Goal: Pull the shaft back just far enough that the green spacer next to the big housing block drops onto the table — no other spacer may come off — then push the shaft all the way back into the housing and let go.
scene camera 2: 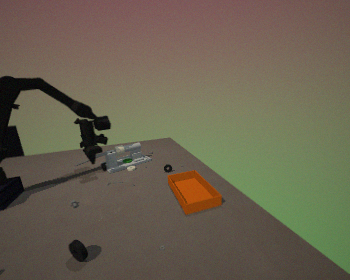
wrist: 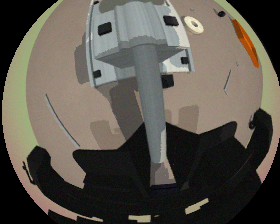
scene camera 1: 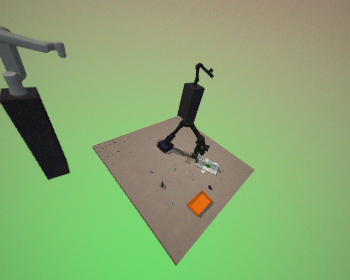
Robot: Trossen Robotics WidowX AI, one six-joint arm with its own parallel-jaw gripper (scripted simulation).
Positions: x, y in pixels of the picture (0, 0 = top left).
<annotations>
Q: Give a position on a big housing block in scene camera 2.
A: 113, 164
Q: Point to an orange tray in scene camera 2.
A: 193, 192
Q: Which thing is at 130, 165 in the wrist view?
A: My gripper.
</annotations>
